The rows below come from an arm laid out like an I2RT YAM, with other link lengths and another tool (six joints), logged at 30 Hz.
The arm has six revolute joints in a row. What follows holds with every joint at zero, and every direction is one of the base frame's. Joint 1 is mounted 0.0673 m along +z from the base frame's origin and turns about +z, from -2.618 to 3.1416 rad. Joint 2 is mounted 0.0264 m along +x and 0.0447 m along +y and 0.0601 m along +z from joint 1 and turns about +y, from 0 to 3.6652 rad. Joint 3 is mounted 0.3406 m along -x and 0.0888 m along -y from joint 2 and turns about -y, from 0 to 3.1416 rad. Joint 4 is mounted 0.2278 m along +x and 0.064 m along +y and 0.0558 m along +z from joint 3 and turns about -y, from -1.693 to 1.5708 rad. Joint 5 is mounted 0.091 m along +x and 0.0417 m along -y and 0.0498 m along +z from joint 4 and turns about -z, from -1.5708 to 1.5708 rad. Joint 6 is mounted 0.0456 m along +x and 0.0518 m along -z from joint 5 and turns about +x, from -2.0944 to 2.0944 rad. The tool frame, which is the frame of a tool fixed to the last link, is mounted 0.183 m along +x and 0.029 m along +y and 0.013 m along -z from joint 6; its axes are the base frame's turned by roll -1.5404, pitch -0.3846 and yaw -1.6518 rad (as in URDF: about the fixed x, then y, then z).
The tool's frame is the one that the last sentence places.
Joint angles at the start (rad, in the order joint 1, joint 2, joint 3, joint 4, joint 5, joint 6): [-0.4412, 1.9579, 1.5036, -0.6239, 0.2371, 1.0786]
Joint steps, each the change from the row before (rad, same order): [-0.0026, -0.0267, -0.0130, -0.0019, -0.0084, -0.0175]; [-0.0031, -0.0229, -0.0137, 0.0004, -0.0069, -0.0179]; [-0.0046, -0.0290, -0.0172, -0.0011, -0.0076, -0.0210]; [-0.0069, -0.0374, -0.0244, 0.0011, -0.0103, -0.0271]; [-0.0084, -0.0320, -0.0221, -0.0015, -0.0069, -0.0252]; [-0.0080, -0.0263, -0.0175, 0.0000, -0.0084, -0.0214]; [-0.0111, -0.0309, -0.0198, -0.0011, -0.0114, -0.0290]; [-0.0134, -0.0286, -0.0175, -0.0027, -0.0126, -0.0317]
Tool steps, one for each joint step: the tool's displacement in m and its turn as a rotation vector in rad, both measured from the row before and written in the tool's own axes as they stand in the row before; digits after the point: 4 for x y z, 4 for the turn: [0.0022, -0.0004, -0.0092, 0.0049, -0.0125, -0.0122]; [0.0025, 0.0001, -0.0072, 0.0045, -0.0096, -0.0128]; [0.0039, 0.0002, -0.0089, 0.0055, -0.0100, -0.0144]; [0.0054, 0.0007, -0.0109, 0.0076, -0.0128, -0.0178]; [0.0067, 0.0012, -0.0085, 0.0054, -0.0059, -0.0161]; [0.0050, 0.0008, -0.0071, 0.0048, -0.0075, -0.0127]; [0.0063, 0.0011, -0.0082, 0.0054, -0.0089, -0.0176]; [0.0068, 0.0012, -0.0075, 0.0043, -0.0078, -0.0189]
